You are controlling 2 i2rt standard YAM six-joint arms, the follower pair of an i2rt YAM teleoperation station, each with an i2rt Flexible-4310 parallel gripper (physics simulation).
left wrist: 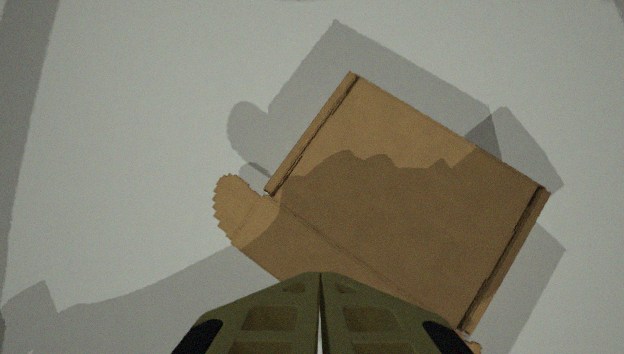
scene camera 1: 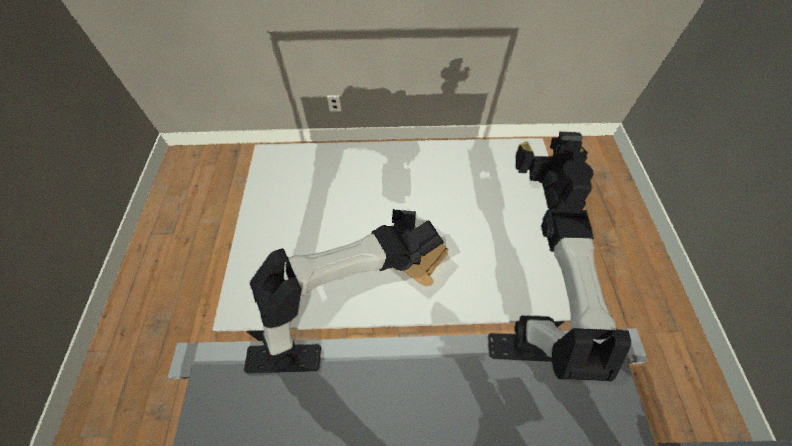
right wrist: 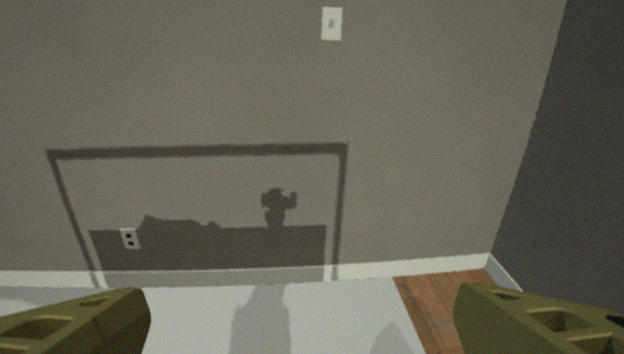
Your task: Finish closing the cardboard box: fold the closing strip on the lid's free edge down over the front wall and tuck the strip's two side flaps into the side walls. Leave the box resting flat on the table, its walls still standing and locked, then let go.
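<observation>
The cardboard box [scene camera 1: 435, 260] [left wrist: 395, 200] sits on the white table, turned at an angle, its lid lying over the top between the two side walls. The closing strip [left wrist: 270, 235] sticks out from the lid's lower-left edge in the left wrist view. One rounded side flap [left wrist: 235, 207] extends past the box's left corner; a bit of the other flap [left wrist: 472, 346] shows beyond the right fingertip. My left gripper [left wrist: 319, 285] is shut and empty, above the strip; in scene camera 1 the left arm hides much of the box. My right gripper [right wrist: 301, 304] is open and empty, far from the box.
The white table [scene camera 1: 277, 182] lies under the box. The right arm [scene camera 1: 579, 277] reaches along the table's right edge toward the back wall [scene camera 1: 221, 66]. A grey surface [scene camera 1: 332, 404] and the arm mounts lie along the front.
</observation>
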